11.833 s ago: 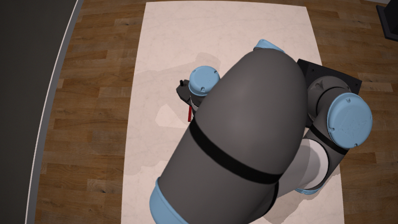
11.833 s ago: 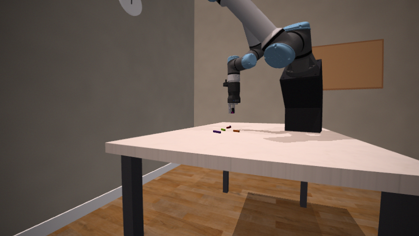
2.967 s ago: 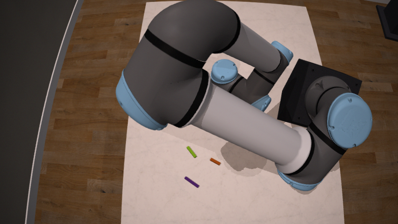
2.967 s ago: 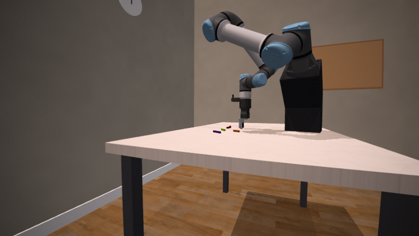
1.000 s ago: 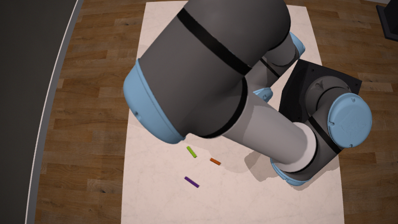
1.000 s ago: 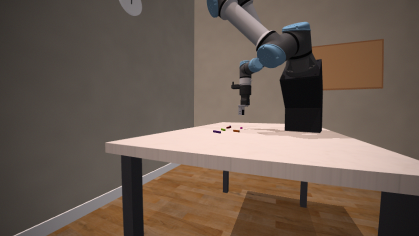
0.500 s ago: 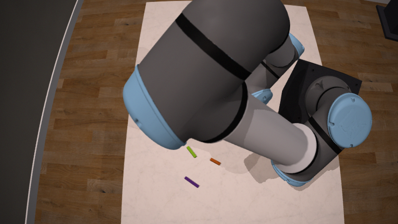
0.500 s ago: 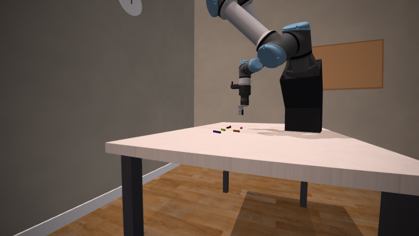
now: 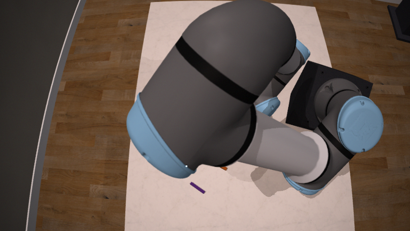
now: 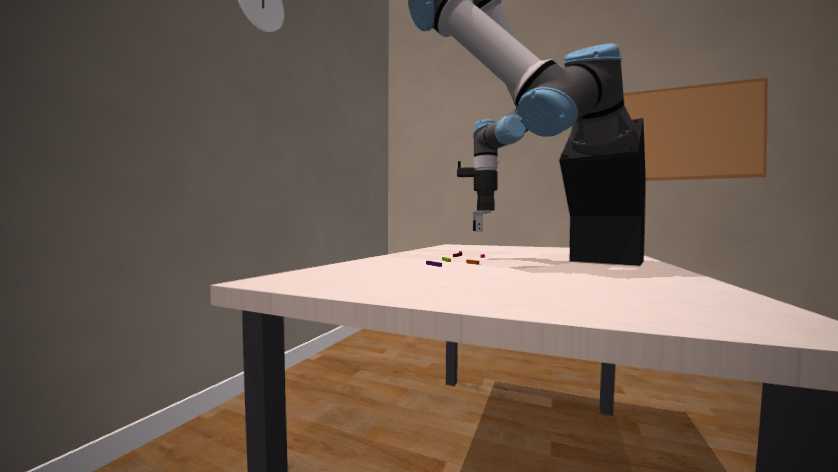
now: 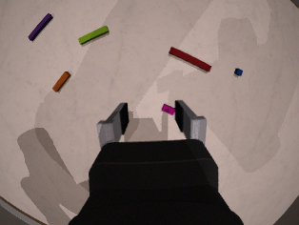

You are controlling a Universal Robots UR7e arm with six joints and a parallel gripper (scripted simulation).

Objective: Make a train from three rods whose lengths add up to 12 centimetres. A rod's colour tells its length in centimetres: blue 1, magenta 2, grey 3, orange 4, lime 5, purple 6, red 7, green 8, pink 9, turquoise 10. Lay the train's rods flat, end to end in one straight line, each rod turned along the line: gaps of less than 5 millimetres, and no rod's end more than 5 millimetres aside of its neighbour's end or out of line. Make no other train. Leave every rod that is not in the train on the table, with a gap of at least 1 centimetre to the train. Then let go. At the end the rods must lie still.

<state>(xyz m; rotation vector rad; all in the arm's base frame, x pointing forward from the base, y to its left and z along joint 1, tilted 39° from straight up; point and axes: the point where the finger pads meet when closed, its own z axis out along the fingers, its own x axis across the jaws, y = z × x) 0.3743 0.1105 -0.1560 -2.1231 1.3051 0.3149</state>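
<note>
Right now my hand is 150 mm to the right of the orange rod, 100 mm above it and 40 mm past it. From my hand the other things lie so: magenta rod: 100 mm below, 40 mm to the right, 10 mm behind; red rod: 100 mm below, 80 mm ahead, 30 mm to the right; lime rod: 130 mm to the left, 100 mm below, 50 mm ahead.
</note>
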